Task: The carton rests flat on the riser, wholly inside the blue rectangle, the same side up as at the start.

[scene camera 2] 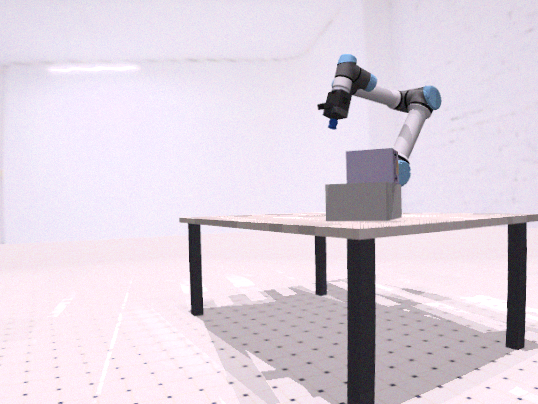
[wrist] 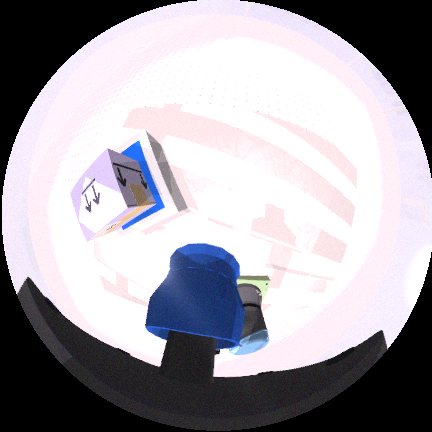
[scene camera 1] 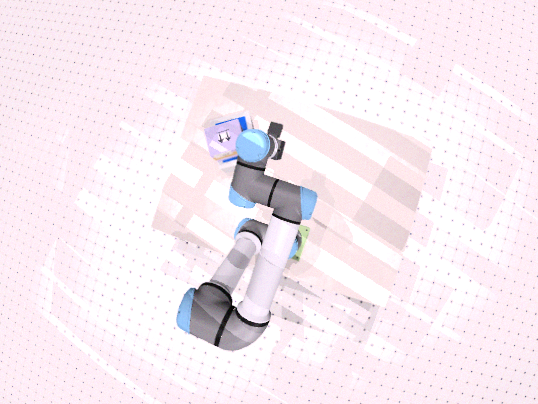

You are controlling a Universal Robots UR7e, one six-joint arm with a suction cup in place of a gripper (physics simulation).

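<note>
Nothing is held by my suction cup (wrist: 198, 295). There is a lilac carton (scene camera 2: 374, 165), and it rests on a grey riser (scene camera 2: 376, 201). I can find the carton again in scene camera 1 (scene camera 1: 221, 139), and the wrist view gives me both the carton (wrist: 112, 190) and the riser (wrist: 142, 146).
</note>
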